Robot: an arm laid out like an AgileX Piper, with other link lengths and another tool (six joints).
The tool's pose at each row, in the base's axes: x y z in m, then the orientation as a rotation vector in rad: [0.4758, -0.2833, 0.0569, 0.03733, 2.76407, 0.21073]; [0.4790, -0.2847, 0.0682, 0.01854, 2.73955, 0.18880]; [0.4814, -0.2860, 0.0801, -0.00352, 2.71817, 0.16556]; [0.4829, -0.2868, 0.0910, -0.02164, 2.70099, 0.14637]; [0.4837, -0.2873, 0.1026, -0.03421, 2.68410, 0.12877]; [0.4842, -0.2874, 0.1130, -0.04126, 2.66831, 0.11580]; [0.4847, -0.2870, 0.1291, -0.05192, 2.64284, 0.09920]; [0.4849, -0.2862, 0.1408, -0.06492, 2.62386, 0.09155]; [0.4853, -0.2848, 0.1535, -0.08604, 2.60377, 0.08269]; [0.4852, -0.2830, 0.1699, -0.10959, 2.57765, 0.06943]
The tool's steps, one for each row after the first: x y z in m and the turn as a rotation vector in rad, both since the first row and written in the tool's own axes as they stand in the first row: [-0.0071, 0.0003, -0.0095, 0.01127, -0.02514, -0.01753]; [-0.0137, 0.0008, -0.0197, 0.02338, -0.04682, -0.03753]; [-0.0190, 0.0017, -0.0293, 0.03354, -0.06401, -0.05410]; [-0.0239, 0.0029, -0.0398, 0.04342, -0.08099, -0.06661]; [-0.0281, 0.0044, -0.0492, 0.05089, -0.09688, -0.07456]; [-0.0343, 0.0073, -0.0638, 0.06005, -0.12225, -0.08639]; [-0.0387, 0.0098, -0.0744, 0.06287, -0.14051, -0.09827]; [-0.0435, 0.0131, -0.0858, 0.06543, -0.15919, -0.11639]; [-0.0492, 0.0174, -0.1007, 0.07062, -0.18362, -0.13757]
